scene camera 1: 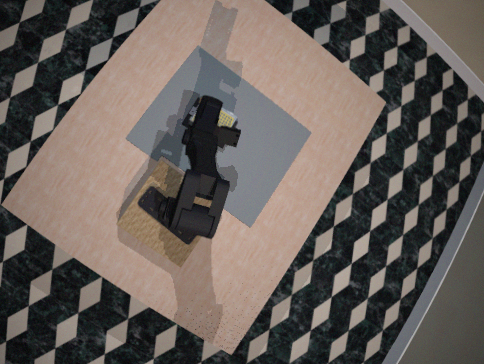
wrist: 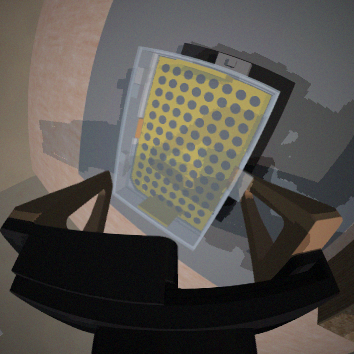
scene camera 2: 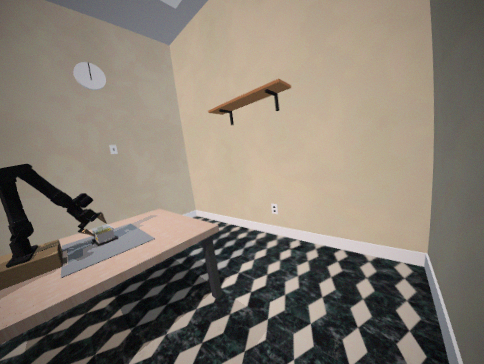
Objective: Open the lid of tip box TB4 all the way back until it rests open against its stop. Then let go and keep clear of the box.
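Places are measured from the arm's base along level axes (x ahead, y left, z up), in centimetres.
Pixels of known places: gripper, fingertip midpoint: (wrist: 174, 177) (scene camera 2: 100, 229); arm's base, link origin: (scene camera 1: 169, 215) (scene camera 2: 24, 255).
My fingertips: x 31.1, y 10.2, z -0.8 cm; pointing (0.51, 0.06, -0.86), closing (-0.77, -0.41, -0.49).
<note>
Ahead of a thing's pixels: the offset from my fingertips to its top centre. "pt": to the spot under its first point. Level surfaces: height alone.
The tip box @(dx +0.8, dy -1.7, dz +1.1 cm) (scene camera 1: 227, 119) (scene camera 2: 104, 235) (wrist: 200, 125) stands on the grey mat, with a yellow perforated rack inside. Its clear lid @(pt dx +4.6, dy -1.3, dz +1.1 cm) (wrist: 123, 130) appears to lie down over the rack in the wrist view; whether it is slightly raised I cannot tell. No TB4 label is readable. A grey latch-like piece @(pt dx +1.7, dy -8.7, dz -4.7 cm) (wrist: 233, 63) shows at the box's far side. My gripper (scene camera 2: 95, 224) (wrist: 174, 177) is open above the near part of the box, with one fingertip at each side. The right fingertip is close to a pale tab on the box's right side. In scene camera 1 the arm hides the fingertips and part of the box.
A black base @(pt dx -3.0, dy -7.1, dz -5.8 cm) (wrist: 274, 112) shows beyond the box's far and right edges. The grey mat @(dz -6.6 cm) (scene camera 1: 272, 145) (scene camera 2: 135, 237) lies on the pinkish table @(dz -6.9 cm) (scene camera 1: 320, 115) (scene camera 2: 180, 225). The arm stands on a wooden block (scene camera 1: 137, 227) (scene camera 2: 37, 262). A shelf (scene camera 2: 250, 98) hangs on the wall.
</note>
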